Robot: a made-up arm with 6 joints. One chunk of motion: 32 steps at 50 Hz.
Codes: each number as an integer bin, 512 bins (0 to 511) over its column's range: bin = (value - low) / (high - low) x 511, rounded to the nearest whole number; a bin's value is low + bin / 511 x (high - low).
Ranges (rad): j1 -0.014..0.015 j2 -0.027..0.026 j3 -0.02..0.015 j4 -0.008..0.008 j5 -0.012..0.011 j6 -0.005..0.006
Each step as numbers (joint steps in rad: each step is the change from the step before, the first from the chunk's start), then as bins.
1 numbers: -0.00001 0.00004 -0.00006 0.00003 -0.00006 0.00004
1 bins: 247 261 291 256 265 234
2 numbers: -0.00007 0.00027 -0.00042 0.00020 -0.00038 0.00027
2 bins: 245 263 286 262 258 245
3 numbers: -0.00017 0.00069 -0.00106 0.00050 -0.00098 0.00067
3 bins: 244 267 277 271 245 263
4 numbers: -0.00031 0.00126 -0.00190 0.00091 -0.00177 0.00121
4 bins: 241 272 264 285 227 288
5 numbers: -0.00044 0.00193 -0.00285 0.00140 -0.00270 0.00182
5 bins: 239 279 250 300 207 317
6 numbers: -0.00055 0.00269 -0.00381 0.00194 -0.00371 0.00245
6 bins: 237 286 236 317 184 346
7 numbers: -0.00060 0.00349 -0.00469 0.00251 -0.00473 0.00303
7 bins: 236 294 224 336 162 373
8 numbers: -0.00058 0.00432 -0.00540 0.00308 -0.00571 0.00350
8 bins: 236 302 213 354 140 395
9 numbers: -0.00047 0.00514 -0.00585 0.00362 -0.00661 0.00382
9 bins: 238 310 207 371 120 410
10 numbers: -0.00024 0.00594 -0.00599 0.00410 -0.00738 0.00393
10 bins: 242 318 205 386 103 415
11 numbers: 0.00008 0.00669 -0.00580 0.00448 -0.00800 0.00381
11 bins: 248 325 207 399 89 409
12 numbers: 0.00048 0.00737 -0.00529 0.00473 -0.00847 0.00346
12 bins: 255 331 215 407 78 393
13 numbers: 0.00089 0.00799 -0.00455 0.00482 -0.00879 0.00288
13 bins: 262 337 226 409 71 366
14 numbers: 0.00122 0.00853 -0.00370 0.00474 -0.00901 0.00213
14 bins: 268 343 238 407 66 331
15 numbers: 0.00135 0.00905 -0.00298 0.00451 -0.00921 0.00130
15 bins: 270 348 248 400 62 293
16 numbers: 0.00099 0.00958 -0.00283 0.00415 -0.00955 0.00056
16 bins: 264 353 251 388 54 258
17 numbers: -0.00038 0.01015 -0.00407 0.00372 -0.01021 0.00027
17 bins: 240 358 233 374 40 245
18 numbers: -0.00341 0.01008 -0.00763 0.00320 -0.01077 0.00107
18 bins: 187 358 181 358 27 282
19 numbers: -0.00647 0.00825 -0.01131 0.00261 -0.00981 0.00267
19 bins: 133 340 127 339 49 356
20 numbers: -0.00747 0.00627 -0.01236 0.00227 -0.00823 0.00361
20 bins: 115 321 112 328 84 400
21 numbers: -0.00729 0.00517 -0.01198 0.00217 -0.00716 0.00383
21 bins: 118 310 117 325 108 410
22 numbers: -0.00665 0.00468 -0.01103 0.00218 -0.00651 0.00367
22 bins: 130 305 131 325 122 403
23 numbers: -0.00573 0.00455 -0.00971 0.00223 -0.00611 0.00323
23 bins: 146 304 150 327 131 382
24 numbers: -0.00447 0.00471 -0.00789 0.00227 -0.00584 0.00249
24 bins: 168 306 177 328 137 348
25 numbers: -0.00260 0.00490 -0.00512 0.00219 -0.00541 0.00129
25 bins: 201 308 217 325 146 292
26 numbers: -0.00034 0.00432 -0.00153 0.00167 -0.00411 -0.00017
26 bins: 241 302 270 309 175 224
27 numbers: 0.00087 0.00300 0.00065 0.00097 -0.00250 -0.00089
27 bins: 262 289 301 286 211 191
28 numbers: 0.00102 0.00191 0.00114 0.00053 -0.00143 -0.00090
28 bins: 265 279 309 272 235 190
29 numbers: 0.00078 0.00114 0.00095 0.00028 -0.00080 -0.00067
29 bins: 260 271 306 264 249 201
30 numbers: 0.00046 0.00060 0.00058 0.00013 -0.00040 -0.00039
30 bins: 255 266 300 260 258 214
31 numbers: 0.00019 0.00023 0.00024 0.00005 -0.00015 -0.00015
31 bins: 250 263 296 257 263 225
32 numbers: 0.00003 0.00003 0.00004 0.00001 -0.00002 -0.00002
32 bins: 247 261 293 256 266 231
